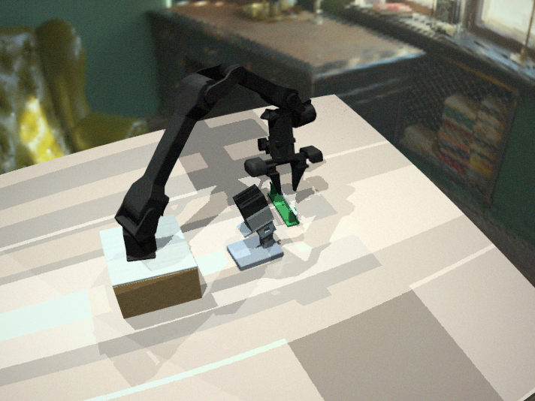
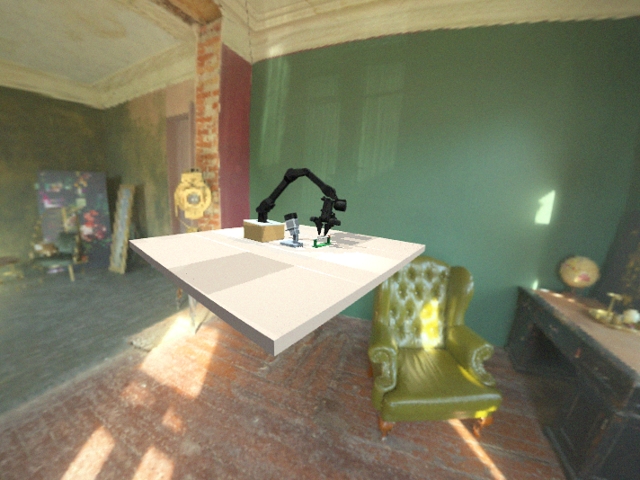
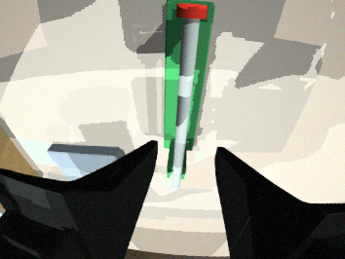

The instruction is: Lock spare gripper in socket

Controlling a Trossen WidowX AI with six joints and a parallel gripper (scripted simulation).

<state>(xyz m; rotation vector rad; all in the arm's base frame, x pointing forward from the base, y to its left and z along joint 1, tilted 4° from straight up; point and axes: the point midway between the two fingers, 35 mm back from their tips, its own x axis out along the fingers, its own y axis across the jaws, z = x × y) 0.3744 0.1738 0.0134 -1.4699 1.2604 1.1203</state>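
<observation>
My gripper tip is 10 mm past the green rack, 10 mm to the right of it and 40 mm above it. The rest, counted from my gripper tip: spare gripper: 110 mm behind, 130 mm to the right, 60 mm above; then grey mount: 110 mm behind, 120 mm to the right, 10 mm below.
</observation>
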